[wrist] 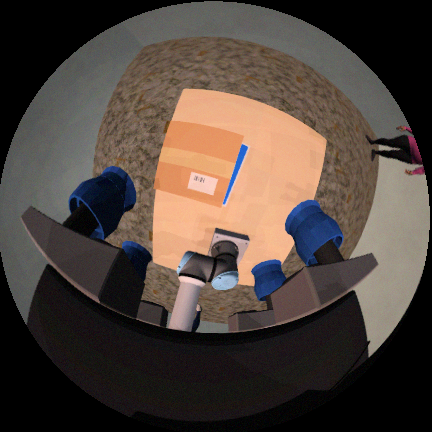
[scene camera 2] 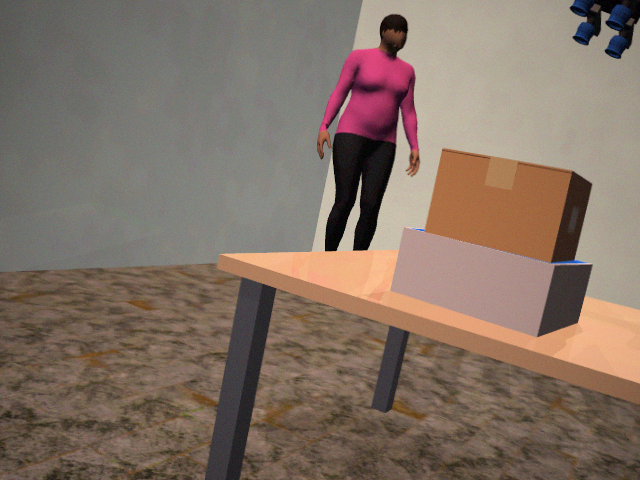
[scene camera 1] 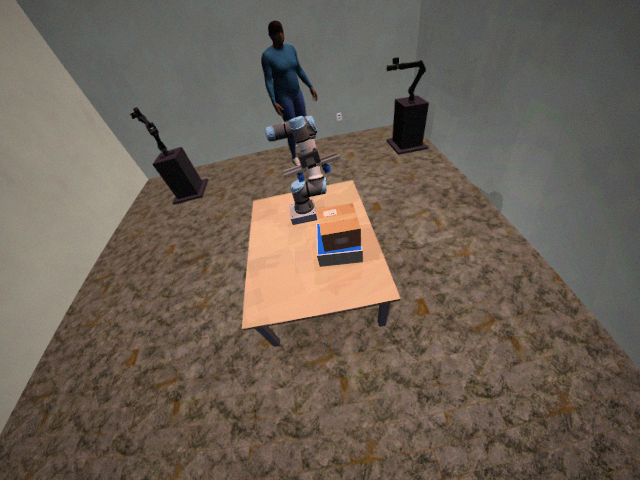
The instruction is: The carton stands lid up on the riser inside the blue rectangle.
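Note:
A brown carton [scene camera 1: 341, 238] [scene camera 2: 496, 209] [wrist: 200, 165] stands upright on the riser [scene camera 1: 341, 257] [scene camera 2: 470, 281]. Its taped lid faces up, with a white barcode label. Blue of the rectangle [scene camera 1: 320, 246] [scene camera 2: 576, 261] [wrist: 235, 172] shows along the carton's left and front in scene camera 1 and as a strip beside it in the wrist view. Whether the carton's far right side is within the rectangle is hard to tell. My suction gripper [scene camera 1: 313, 170] [scene camera 2: 600, 25] [wrist: 205, 242] is open, its blue cups bare, high above the table and apart from the carton.
The arm's base [scene camera 1: 303, 212] [wrist: 230, 242] stands on the wooden table [scene camera 1: 279, 289] [scene camera 2: 330, 297] [wrist: 285, 130] near the riser. A person in blue [scene camera 1: 284, 67] stands behind the arm. A person in pink [scene camera 2: 374, 93] [wrist: 414, 149] stands beyond the table. Two black pedestals [scene camera 1: 178, 173] [scene camera 1: 409, 124] carry small arms.

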